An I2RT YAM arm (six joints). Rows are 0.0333 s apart.
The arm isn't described. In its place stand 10 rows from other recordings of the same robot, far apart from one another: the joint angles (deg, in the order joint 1, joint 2, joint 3, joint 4, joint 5, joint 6), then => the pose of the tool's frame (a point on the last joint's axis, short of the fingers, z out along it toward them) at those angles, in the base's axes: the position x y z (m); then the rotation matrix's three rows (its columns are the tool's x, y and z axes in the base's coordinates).
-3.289 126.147 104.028 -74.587 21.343 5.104 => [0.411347 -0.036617 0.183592], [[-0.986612 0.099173 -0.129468], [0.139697 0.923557 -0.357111], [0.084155 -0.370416 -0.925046]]
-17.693 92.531 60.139 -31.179 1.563 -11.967 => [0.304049 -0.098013 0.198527], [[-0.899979 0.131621 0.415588], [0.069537 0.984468 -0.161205], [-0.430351 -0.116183 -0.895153]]
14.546 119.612 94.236 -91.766 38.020 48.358 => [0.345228 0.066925 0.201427], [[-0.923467 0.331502 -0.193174], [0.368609 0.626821 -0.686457], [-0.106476 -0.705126 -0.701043]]
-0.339 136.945 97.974 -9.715 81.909 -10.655 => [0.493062 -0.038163 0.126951], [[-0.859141 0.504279 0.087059], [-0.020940 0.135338 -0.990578], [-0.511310 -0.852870 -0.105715]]
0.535 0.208 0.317 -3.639 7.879 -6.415 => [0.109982 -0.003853 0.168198], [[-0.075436 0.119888 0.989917], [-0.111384 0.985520 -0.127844], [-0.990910 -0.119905 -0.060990]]
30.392 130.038 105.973 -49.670 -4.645 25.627 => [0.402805 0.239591 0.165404], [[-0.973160 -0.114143 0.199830], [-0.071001 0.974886 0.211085], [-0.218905 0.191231 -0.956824]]
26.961 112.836 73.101 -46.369 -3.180 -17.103 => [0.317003 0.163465 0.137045], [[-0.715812 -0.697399 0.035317], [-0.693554 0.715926 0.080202], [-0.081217 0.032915 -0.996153]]
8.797 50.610 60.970 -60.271 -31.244 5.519 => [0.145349 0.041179 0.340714], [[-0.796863 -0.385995 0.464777], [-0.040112 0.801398 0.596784], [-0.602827 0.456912 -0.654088]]
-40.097 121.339 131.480 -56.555 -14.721 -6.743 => [0.359749 -0.291079 0.362644], [[-0.607663 0.420483 0.673750], [0.363190 0.901567 -0.235098], [-0.706286 0.101839 -0.700564]]
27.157 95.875 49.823 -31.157 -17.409 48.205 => [0.247969 0.139175 0.136073], [[-0.946917 0.317343 0.051405], [0.313773 0.877523 0.362630], [0.069969 0.359510 -0.930514]]
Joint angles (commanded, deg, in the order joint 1, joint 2, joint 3, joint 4, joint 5, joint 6), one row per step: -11.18 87.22 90.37 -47.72 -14.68 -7.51; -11.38 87.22 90.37 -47.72 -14.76 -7.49; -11.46 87.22 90.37 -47.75 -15.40 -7.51; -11.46 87.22 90.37 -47.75 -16.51 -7.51; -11.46 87.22 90.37 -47.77 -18.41 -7.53; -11.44 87.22 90.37 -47.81 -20.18 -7.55; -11.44 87.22 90.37 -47.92 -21.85 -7.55; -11.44 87.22 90.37 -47.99 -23.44 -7.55; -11.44 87.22 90.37 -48.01 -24.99 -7.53; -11.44 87.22 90.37 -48.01 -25.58 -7.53; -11.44 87.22 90.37 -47.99 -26.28 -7.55; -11.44 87.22 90.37 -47.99 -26.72 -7.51; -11.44 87.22 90.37 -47.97 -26.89 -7.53; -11.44 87.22 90.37 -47.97 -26.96 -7.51; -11.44 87.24 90.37 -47.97 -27.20 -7.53; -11.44 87.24 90.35 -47.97 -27.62 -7.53; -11.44 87.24 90.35 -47.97 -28.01 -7.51; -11.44 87.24 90.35 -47.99 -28.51 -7.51
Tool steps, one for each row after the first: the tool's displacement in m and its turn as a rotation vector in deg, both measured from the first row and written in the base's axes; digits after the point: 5 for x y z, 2 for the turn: -0.00019 -0.00107 0.00001 0.07 -0.01 -0.16; -0.00030 -0.00112 0.00004 0.50 -0.07 0.23; -0.00030 -0.00045 0.00017 1.27 -0.22 1.02; -0.00035 0.00071 0.00040 2.56 -0.47 2.39; -0.00043 0.00190 0.00060 3.78 -0.68 3.68; -0.00064 0.00294 0.00071 4.95 -0.80 4.87; -0.00082 0.00390 0.00089 6.07 -0.95 5.99; -0.00094 0.00482 0.00114 7.15 -1.14 7.08; -0.00099 0.00517 0.00125 7.56 -1.22 7.50; -0.00101 0.00557 0.00141 8.03 -1.34 8.01; -0.00105 0.00583 0.00150 8.36 -1.40 8.30; -0.00104 0.00593 0.00156 8.45 -1.44 8.43; -0.00105 0.00597 0.00157 8.52 -1.45 8.47; -0.00098 0.00609 0.00151 8.67 -1.47 8.65; -0.00101 0.00633 0.00149 8.97 -1.51 8.95; -0.00105 0.00656 0.00157 9.25 -1.56 9.21; -0.00112 0.00685 0.00165 9.60 -1.61 9.57
